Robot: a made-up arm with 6 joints. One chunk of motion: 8 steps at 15 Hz.
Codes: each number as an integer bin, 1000 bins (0 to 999) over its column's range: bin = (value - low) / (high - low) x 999, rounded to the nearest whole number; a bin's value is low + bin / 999 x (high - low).
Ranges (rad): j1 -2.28..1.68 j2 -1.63..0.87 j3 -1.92..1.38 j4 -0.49..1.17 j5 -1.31..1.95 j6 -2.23..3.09
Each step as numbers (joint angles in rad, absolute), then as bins.
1 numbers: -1.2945 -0.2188 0.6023 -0.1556 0.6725 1.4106
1 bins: 249 564 764 201 608 684
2 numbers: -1.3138 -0.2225 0.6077 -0.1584 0.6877 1.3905
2 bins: 244 562 765 200 612 680
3 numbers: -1.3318 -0.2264 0.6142 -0.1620 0.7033 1.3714
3 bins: 239 561 767 197 617 676
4 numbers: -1.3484 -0.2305 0.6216 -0.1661 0.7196 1.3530
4 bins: 235 559 769 195 622 673
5 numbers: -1.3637 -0.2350 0.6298 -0.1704 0.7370 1.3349
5 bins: 231 557 772 192 627 669
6 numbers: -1.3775 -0.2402 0.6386 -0.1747 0.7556 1.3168
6 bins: 228 555 775 190 633 666
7 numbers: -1.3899 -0.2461 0.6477 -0.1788 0.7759 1.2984
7 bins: 225 553 777 187 639 663
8 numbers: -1.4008 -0.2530 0.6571 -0.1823 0.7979 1.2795
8 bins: 222 550 780 185 646 659
